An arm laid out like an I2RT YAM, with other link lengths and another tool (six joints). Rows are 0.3 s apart.
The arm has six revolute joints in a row. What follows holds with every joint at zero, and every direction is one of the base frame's.
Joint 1 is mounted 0.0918 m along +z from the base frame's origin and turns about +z.
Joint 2 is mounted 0.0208 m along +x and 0.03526 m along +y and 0.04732 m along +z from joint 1 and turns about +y.
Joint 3 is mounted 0.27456 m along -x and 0.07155 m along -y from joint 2 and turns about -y.
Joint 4 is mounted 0.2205 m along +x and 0.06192 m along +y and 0.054 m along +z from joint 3 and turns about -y.
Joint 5 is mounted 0.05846 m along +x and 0.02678 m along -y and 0.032 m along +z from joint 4 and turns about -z.
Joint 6 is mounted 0.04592 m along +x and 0.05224 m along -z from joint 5 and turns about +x.
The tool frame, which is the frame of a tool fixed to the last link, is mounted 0.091 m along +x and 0.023 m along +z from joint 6; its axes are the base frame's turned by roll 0.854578, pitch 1.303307 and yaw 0.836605 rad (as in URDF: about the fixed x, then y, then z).
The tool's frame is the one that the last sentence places.
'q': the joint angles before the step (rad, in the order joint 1, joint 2, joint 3, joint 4, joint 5, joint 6). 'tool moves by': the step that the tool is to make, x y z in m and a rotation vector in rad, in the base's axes. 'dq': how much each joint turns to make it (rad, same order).
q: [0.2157, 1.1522, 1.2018, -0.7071, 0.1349, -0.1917]
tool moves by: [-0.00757, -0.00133, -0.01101, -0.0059, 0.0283, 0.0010]
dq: [0.0012, -0.0217, -0.0404, -0.0103, -0.0001, 0.0003]
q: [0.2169, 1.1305, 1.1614, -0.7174, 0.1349, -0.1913]
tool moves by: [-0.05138, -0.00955, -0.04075, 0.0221, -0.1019, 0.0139]
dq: [0.0004, -0.2960, -0.3521, 0.1614, -0.0106, -0.0083]
